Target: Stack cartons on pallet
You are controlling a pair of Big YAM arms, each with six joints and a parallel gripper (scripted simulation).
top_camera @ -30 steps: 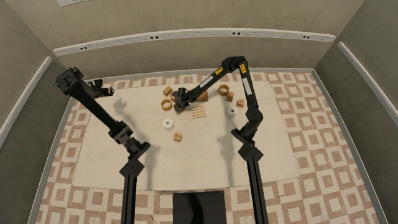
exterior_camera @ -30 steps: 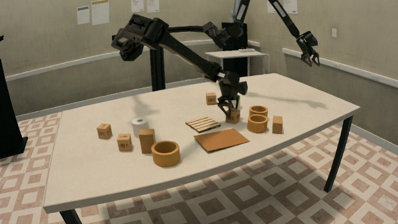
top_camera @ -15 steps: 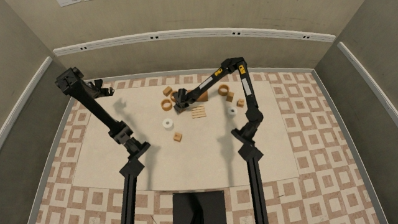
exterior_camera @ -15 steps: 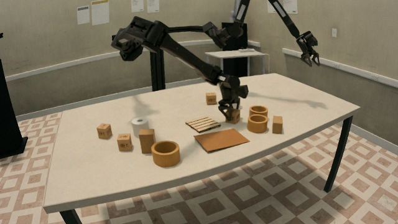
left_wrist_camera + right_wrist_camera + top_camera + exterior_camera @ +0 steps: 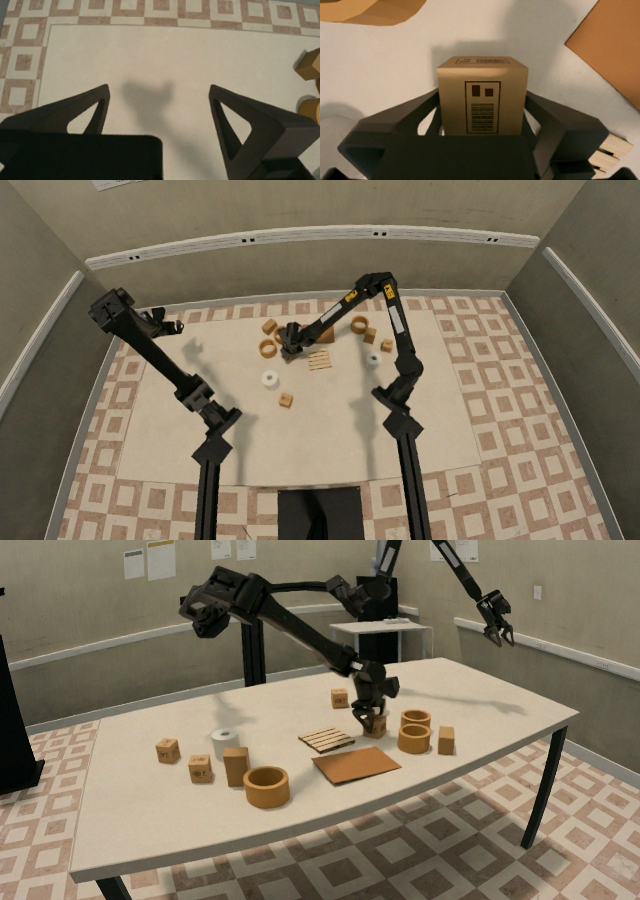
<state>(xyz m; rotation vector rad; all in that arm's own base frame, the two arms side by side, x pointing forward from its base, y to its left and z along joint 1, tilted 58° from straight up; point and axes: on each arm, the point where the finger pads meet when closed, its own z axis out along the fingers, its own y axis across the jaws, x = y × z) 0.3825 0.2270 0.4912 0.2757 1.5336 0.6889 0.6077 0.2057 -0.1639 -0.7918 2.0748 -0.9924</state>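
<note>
Now: the carton right at my right hand. The rest, counted from my right hand: plain box (440 mm to the right, 40 mm ahead, 20 mm above).
</note>
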